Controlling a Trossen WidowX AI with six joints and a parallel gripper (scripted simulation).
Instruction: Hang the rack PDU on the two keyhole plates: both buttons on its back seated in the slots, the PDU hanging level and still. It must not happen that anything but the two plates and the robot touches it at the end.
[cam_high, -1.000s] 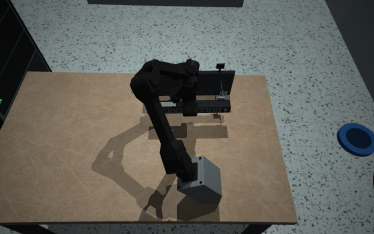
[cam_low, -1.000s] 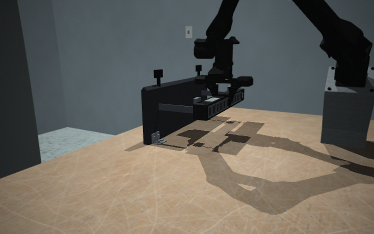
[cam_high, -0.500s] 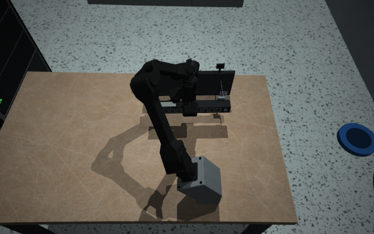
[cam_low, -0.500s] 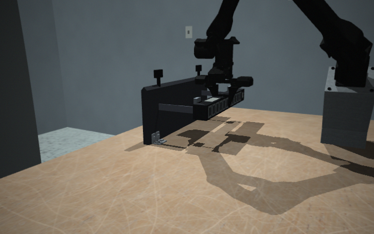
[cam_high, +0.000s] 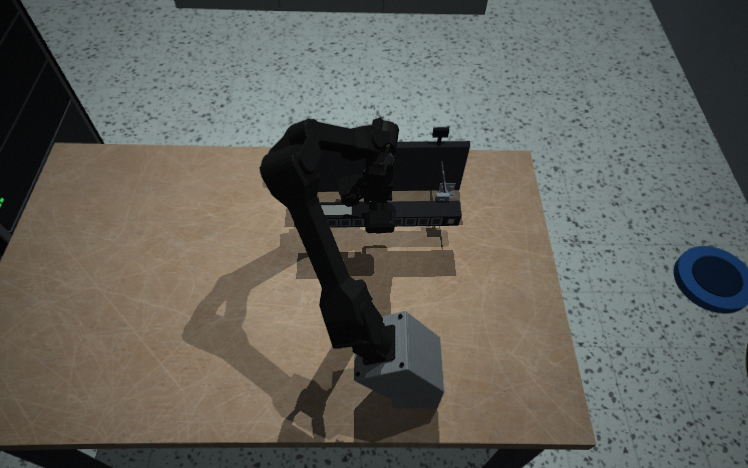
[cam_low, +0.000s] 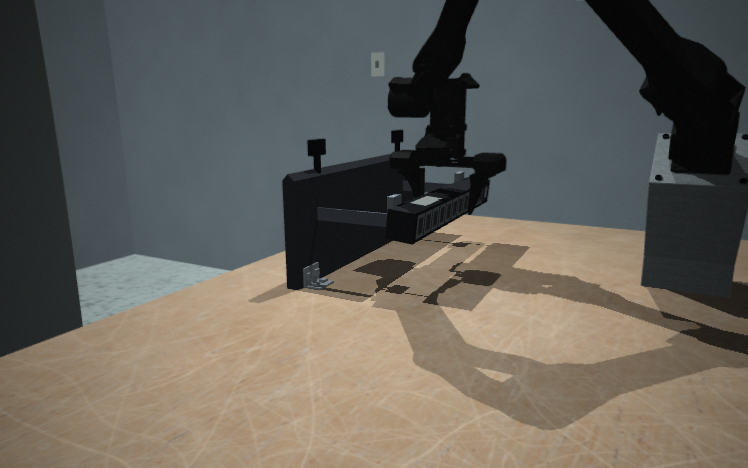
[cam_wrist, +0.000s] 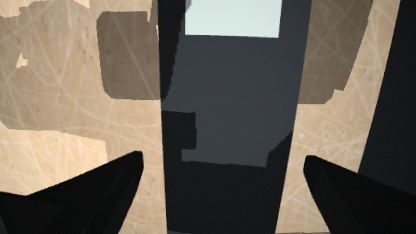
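Right now the rack PDU is 10 mm to the right of my hand and 10 mm below it. Also, from my hand: black backboard (160 mm ahead, 40 mm below, 10 mm to the left).
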